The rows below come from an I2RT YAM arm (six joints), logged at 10 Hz.
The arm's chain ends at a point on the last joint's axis. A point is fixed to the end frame.
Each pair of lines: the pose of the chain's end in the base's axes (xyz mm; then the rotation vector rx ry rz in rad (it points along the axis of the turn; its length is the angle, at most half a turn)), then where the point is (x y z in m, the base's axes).
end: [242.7 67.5 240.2 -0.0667 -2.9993 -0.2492]
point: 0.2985 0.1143 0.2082
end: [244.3 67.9 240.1 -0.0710 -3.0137 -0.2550]
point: 0.3008 0.1145 0.2091
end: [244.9 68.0 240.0 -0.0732 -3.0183 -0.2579]
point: 0.3016 0.1146 0.2093
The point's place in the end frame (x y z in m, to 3 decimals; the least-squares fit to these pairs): -0.058 0.044 0.032
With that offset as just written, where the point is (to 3 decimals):
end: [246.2 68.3 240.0 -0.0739 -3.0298 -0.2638]
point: 0.303 0.115 0.210
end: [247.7 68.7 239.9 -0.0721 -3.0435 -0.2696]
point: 0.305 0.115 0.211
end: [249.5 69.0 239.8 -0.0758 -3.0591 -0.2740]
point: 0.308 0.115 0.212
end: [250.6 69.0 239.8 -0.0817 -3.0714 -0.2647]
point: 0.309 0.115 0.212
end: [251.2 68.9 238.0 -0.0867 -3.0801 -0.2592]
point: 0.310 0.115 0.211
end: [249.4 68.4 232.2 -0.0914 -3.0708 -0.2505]
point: 0.308 0.114 0.204
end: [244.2 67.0 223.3 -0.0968 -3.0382 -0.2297]
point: 0.302 0.112 0.193
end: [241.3 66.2 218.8 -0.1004 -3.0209 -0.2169]
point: 0.299 0.111 0.187
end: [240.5 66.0 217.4 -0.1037 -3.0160 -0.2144]
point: 0.298 0.111 0.185
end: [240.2 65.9 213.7 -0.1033 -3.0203 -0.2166]
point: 0.298 0.111 0.182
